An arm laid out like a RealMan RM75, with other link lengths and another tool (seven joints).
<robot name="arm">
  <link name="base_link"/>
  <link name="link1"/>
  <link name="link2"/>
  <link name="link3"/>
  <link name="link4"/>
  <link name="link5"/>
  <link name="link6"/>
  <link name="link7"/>
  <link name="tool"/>
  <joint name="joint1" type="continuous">
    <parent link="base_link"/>
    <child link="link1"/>
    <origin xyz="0 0 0.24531" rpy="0 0 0"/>
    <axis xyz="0 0 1"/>
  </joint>
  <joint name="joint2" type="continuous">
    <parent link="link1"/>
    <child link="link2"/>
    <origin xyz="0 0 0" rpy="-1.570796 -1.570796 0"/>
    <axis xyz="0 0 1"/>
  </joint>
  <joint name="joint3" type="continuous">
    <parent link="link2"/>
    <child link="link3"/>
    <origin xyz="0.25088 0 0" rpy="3.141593 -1.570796 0"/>
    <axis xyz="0 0 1"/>
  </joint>
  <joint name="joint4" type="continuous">
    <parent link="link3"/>
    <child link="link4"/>
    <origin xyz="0 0 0" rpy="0 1.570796 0"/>
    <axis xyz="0 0 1"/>
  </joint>
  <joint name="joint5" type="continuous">
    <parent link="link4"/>
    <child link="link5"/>
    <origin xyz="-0.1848 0 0" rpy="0 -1.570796 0"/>
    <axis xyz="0 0 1"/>
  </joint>
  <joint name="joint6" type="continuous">
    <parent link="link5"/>
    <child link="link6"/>
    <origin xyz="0 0 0" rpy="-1.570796 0 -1.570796"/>
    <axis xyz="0 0 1"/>
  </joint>
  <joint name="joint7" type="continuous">
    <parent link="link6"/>
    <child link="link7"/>
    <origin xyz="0 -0.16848 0" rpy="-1.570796 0 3.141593"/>
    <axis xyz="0 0 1"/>
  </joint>
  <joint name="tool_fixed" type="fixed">
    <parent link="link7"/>
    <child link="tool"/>
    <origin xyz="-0.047 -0.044 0.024" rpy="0 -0.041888 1.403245"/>
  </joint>
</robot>
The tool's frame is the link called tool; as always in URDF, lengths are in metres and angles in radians. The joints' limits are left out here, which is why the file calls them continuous.
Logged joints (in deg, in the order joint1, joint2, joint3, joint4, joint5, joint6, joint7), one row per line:
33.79, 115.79, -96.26, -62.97, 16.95, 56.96, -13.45
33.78, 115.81, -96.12, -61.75, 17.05, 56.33, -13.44
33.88, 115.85, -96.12, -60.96, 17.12, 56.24, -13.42
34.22, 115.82, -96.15, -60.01, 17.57, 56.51, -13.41
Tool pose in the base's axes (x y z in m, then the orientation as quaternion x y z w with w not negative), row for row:
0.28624, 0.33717, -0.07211, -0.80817, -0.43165, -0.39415, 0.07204
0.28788, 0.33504, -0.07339, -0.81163, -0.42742, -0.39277, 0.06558
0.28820, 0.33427, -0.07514, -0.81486, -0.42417, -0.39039, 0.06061
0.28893, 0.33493, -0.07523, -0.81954, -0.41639, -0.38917, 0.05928
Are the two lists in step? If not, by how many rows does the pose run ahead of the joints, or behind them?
The pose runs 2 rows ahead of the joints: the pose in row i belongs to the joints in row i + 2.
